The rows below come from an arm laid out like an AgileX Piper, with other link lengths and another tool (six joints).
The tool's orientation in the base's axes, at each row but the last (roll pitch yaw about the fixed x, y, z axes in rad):
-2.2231, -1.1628, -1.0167
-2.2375, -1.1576, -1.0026
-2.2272, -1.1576, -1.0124
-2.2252, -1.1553, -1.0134
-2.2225, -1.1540, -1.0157
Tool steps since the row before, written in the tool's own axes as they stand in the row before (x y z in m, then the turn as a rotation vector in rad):
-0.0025, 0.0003, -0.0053, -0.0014, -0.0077, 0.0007
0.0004, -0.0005, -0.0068, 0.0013, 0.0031, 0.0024
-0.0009, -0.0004, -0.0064, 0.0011, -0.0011, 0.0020
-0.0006, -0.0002, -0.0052, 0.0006, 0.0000, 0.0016
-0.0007, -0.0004, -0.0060, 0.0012, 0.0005, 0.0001
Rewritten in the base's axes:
-0.0057, 0.0009, -0.0011, 0.0014, 0.0077, 0.0010
-0.0064, 0.0007, 0.0022, 0.0022, -0.0035, -0.0004
-0.0063, 0.0010, 0.0009, 0.0023, 0.0005, 0.0009
-0.0051, 0.0007, 0.0008, 0.0017, -0.0003, 0.0002
-0.0059, 0.0009, 0.0010, 0.0003, -0.0009, 0.0009

